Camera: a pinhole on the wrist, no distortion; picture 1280 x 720 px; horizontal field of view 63.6 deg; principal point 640.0 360.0 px. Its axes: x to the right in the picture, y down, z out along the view. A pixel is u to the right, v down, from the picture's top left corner.
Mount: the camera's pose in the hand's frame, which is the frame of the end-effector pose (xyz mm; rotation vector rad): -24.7 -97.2 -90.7 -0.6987 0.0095 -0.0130
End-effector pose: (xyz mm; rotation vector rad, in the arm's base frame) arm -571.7 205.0 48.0 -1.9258 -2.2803 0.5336
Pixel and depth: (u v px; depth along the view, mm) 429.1 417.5 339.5
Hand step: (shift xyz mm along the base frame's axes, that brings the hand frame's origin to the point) 96.5 -99.2 -179.7
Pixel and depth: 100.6 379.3 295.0
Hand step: 85.3 -182.4 -131.8
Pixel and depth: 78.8 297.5 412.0
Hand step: 114.3 -263.3 -241.8
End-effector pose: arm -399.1 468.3 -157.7 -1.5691 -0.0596 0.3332
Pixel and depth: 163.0 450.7 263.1
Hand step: -175.4 55.5 -64.5
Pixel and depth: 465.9 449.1 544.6
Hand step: -226.5 251.0 -264.2
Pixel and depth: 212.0 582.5 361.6
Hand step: -228.7 84.5 -163.7
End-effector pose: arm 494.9 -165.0 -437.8 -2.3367 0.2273 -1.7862
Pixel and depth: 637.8 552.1 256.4
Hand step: 66.1 -91.7 -64.6
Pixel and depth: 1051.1 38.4 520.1
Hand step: 445.0 -127.2 44.1
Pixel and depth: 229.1 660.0 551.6
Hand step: 157.6 -303.0 -372.4
